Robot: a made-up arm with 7 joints. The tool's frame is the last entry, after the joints. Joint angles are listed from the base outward.
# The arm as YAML. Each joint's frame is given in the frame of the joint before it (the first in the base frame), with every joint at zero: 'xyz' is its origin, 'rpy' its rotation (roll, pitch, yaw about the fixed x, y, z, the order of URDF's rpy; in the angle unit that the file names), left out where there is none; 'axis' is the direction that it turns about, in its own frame. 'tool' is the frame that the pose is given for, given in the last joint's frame.
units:
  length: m
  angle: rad
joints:
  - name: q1
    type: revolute
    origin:
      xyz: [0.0, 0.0, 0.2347]
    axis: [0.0, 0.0, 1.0]
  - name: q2
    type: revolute
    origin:
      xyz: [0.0, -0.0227, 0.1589]
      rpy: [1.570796, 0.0, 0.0]
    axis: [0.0, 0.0, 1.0]
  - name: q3
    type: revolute
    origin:
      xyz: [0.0, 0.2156, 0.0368]
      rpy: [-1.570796, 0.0, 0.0]
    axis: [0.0, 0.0, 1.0]
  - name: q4
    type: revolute
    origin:
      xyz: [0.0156, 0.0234, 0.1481]
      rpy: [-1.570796, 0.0, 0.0]
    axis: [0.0, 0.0, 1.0]
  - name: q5
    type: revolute
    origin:
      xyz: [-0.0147, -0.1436, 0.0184]
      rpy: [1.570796, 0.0, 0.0]
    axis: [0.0, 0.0, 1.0]
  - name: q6
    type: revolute
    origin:
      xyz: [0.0, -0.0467, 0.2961]
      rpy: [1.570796, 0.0, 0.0]
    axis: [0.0, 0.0, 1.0]
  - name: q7
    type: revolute
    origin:
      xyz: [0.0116, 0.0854, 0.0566]
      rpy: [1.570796, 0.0, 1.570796]
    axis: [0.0, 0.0, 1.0]
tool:
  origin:
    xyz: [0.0, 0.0, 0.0]
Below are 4 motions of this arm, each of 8 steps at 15 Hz.
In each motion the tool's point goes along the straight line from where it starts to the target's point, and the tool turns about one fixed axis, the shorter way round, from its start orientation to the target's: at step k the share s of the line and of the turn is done. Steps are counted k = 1, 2, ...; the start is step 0. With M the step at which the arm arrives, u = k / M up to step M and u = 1 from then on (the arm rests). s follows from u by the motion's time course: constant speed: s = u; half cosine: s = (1 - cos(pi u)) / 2; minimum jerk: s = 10 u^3 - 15 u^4 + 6 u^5.
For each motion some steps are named. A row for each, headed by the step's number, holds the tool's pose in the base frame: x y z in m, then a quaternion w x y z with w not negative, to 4 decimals.
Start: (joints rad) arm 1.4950 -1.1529 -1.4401 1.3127 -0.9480 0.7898 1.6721
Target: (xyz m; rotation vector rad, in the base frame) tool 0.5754 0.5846 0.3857 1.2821 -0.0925 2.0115
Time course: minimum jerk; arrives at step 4
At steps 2, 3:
2: 0.5727 0.5715 0.4759 0.3406 0.5368 -0.0485 0.7704
3: 0.5748 0.5819 0.4044 0.3627 0.5072 -0.0386 0.7809

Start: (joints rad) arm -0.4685 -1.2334 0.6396 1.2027 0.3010 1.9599 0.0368
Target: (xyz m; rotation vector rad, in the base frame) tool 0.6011 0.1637 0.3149 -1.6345 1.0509 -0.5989
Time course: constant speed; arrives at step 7
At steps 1, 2, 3, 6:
1: 0.6299 -0.1526 0.2574 0.2707 -0.7329 0.4109 -0.4698
2: 0.6251 -0.0998 0.2670 0.3163 -0.7306 0.4191 -0.4365
3: 0.6203 -0.0471 0.2766 0.3610 -0.7259 0.4260 -0.4016
6: 0.6059 0.1110 0.3053 0.4871 -0.6976 0.4383 -0.2898

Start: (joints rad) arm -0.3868 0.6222 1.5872 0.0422 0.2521 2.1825 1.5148
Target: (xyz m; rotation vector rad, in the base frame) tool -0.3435 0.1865 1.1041 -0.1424 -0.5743 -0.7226
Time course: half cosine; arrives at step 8
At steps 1, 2, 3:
1: -0.3868 0.0671 1.0632 0.9427 0.1726 -0.2850 -0.0144
2: -0.3819 0.0805 1.0678 0.9453 0.1462 -0.2866 -0.0533
3: -0.3746 0.1007 1.0747 0.9453 0.1060 -0.2878 -0.1112

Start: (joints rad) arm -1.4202 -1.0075 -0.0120 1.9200 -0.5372 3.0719 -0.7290
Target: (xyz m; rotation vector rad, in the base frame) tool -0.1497 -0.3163 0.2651 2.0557 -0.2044 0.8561
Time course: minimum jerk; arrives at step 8
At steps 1, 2, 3, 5, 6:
1: -0.0320 -0.4791 0.2457 0.5657 0.6703 -0.0140 0.4800
2: -0.0425 -0.4646 0.2474 0.5557 0.6861 -0.0202 0.4691
3: -0.0630 -0.4362 0.2508 0.5351 0.7161 -0.0322 0.4469
5: -0.1168 -0.3618 0.2597 0.4765 0.7879 -0.0635 0.3849
6: -0.1373 -0.3334 0.2631 0.4524 0.8126 -0.0752 0.3598

